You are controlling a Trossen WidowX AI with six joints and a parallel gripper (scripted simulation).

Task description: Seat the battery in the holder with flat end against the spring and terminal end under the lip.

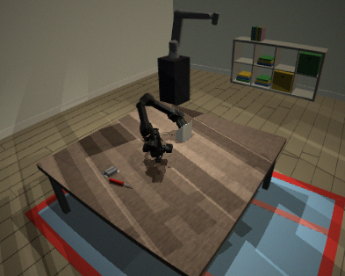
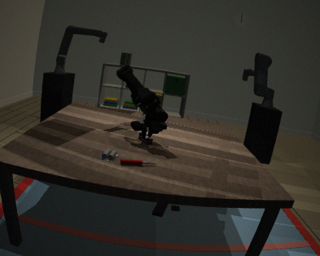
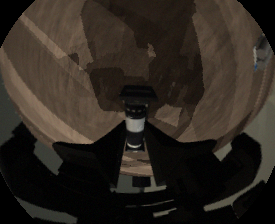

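Now: the battery 1 cm above my gripper tip. The rest, counted from my gripper tip: red-handled screwdriver: 33 cm ahead, 3 cm to the left.
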